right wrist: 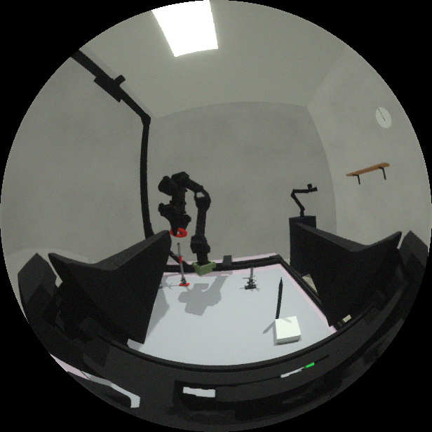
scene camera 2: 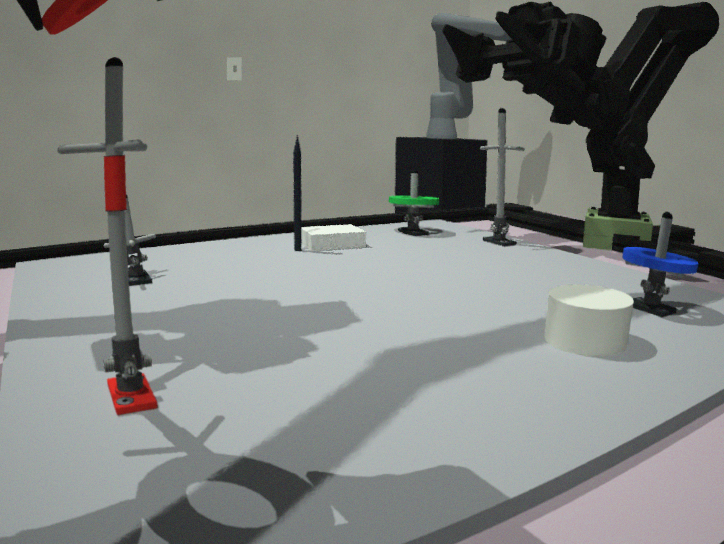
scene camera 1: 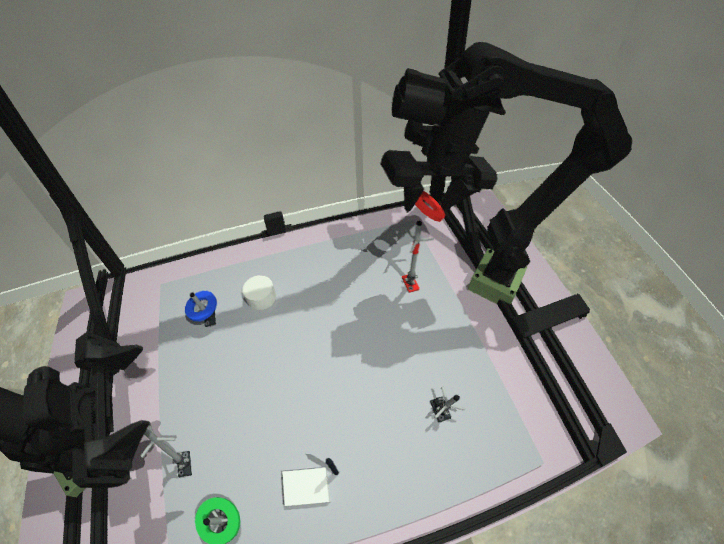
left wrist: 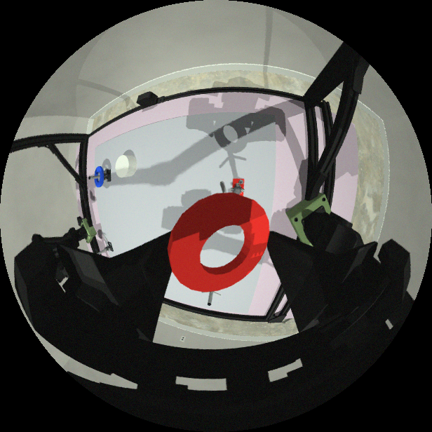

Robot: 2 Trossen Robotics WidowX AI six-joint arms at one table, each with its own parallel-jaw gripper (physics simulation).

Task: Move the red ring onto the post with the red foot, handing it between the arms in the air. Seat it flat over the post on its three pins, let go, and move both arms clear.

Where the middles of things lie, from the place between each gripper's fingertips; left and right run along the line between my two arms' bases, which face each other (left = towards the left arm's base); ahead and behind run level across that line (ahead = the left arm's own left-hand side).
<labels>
I see the dark spike (scene camera 2: 297,151) 13 cm ahead of my right hand, 16 cm to the left of it and 21 cm below it. The rest, counted from my right hand: white block (scene camera 1: 302,487) 13 cm ahead, 10 cm to the left, 27 cm below; blue ring (scene camera 2: 645,257) 27 cm behind, 4 cm to the left, 23 cm below; red ring (left wrist: 207,215) 14 cm behind, 46 cm to the left, 5 cm below.
The red ring lies 10 mm above my left hand. The rest, counted from my left hand: dark spike (270 mm ahead, 300 mm to the right, 150 mm below); white block (270 mm ahead, 360 mm to the right, 210 mm below); blue ring (130 mm behind, 430 mm to the right, 170 mm below).
</labels>
